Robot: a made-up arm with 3 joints. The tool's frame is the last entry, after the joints. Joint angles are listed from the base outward. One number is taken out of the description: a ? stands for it. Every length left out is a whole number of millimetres.
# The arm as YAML. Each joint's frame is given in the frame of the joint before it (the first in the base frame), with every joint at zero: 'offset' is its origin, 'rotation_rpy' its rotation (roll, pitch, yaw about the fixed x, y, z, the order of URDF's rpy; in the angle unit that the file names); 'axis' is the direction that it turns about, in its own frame. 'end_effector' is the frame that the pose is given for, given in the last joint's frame.
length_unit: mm
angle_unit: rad
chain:
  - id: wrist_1
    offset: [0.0, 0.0, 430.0]
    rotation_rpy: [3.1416, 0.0, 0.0]
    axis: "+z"
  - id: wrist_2
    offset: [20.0, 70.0, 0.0]
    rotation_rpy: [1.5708, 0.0, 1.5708]
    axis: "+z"
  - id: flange
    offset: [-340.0, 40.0, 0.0]
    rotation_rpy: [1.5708, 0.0, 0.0]
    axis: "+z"
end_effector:
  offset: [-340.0, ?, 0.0]
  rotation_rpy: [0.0, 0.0, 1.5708]
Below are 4 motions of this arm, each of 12 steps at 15 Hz.
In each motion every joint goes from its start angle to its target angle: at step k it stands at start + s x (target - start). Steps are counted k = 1, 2, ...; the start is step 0. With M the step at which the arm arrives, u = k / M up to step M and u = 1 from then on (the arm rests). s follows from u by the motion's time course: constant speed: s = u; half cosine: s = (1 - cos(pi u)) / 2; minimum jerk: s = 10 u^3 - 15 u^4 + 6 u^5.
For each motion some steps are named. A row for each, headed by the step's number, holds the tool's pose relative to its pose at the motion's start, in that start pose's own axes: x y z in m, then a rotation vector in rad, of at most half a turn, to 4 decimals.
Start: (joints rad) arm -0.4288 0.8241 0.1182
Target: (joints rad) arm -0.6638 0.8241 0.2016
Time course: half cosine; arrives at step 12
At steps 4, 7, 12:
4: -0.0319 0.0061 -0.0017 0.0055 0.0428 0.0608
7: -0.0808 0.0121 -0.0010 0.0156 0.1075 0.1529
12: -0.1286 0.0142 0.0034 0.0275 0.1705 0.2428

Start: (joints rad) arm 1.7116 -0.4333 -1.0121
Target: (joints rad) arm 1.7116 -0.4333 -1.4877
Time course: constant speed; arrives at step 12
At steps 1, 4, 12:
1: 0.0134 -0.0034 0.0000 0.0000 0.0000 -0.0396
4: 0.0527 -0.0169 0.0000 0.0000 0.0000 -0.1585
12: 0.1468 -0.0744 0.0000 0.0000 0.0000 -0.4756

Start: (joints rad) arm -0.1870 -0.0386 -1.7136
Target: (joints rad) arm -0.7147 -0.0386 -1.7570
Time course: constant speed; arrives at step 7
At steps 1, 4, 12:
1: -0.0215 -0.0154 0.0010 0.0029 0.0004 0.0691
4: -0.0783 -0.0700 0.0037 0.0115 0.0018 0.2765
12: -0.1216 -0.1345 0.0059 0.0201 0.0033 0.4839

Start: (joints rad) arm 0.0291 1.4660 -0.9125
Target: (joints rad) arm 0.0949 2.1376 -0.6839
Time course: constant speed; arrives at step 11
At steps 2, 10, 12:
2: -0.0151 0.0031 0.0649 0.0860 0.0875 0.0410
10: -0.0217 -0.0530 0.3383 0.4654 0.4012 0.2133
12: -0.0161 -0.0680 0.3715 0.5166 0.4362 0.2352

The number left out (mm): 80.0
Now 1 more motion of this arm.
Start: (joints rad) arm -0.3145 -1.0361 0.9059
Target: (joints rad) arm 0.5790 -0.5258 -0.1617
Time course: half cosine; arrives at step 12
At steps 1, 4, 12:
1: 0.0096 -0.0030 0.0079 0.0156 0.0014 -0.0260
4: 0.1376 -0.0829 0.1005 0.2211 0.0439 -0.3917
12: 0.2819 -0.6316 0.0705 0.7494 0.4659 -1.6450

